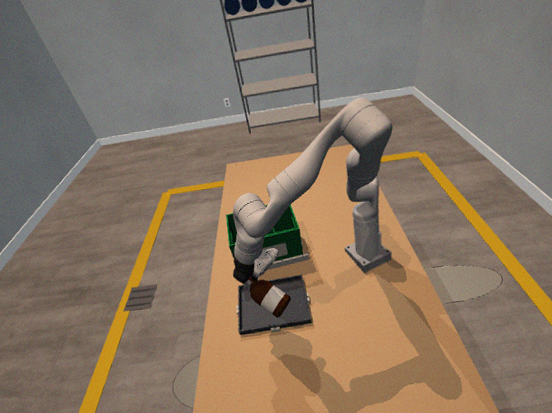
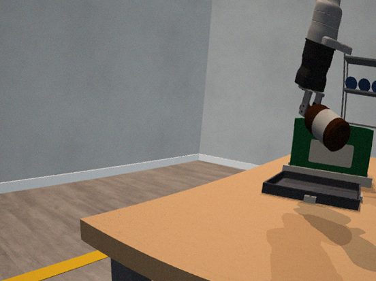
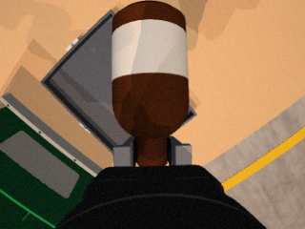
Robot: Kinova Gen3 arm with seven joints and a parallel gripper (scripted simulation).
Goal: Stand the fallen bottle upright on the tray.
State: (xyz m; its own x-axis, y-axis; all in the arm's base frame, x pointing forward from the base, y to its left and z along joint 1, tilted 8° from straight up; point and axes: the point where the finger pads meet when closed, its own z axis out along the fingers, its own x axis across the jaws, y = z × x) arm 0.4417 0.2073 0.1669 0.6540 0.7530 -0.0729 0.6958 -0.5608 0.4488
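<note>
My hand is 4 cm past the brown bottle, 3 cm to the right of it and 2 cm above it. Round my hand: green crate 31 cm to the right, 12 cm below, 5 cm behind; then dark tray 19 cm below, 4 cm to the right, 4 cm behind.
</note>
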